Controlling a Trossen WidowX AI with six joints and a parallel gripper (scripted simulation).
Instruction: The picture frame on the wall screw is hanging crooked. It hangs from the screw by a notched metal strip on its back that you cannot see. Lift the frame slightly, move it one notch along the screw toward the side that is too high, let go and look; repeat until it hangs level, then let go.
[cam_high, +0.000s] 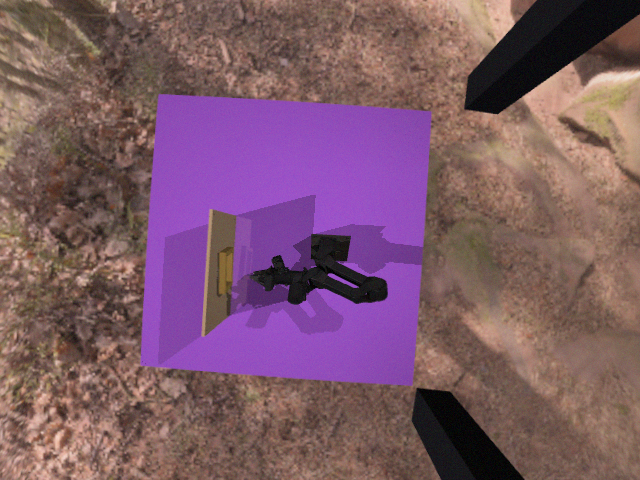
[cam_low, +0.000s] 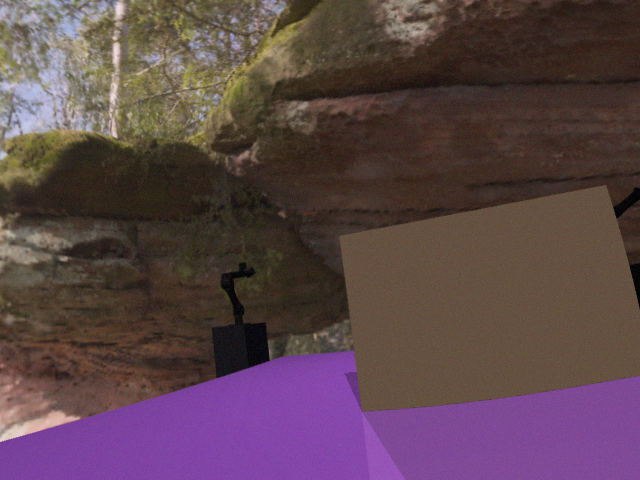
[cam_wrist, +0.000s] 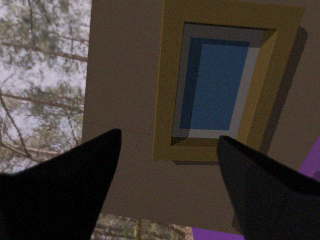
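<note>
My gripper tip is 13 cm short of the picture frame and 5 cm above it. The rest, counted from my gripper tip: tan wall panel (14 cm ahead, 6 cm below).
</note>
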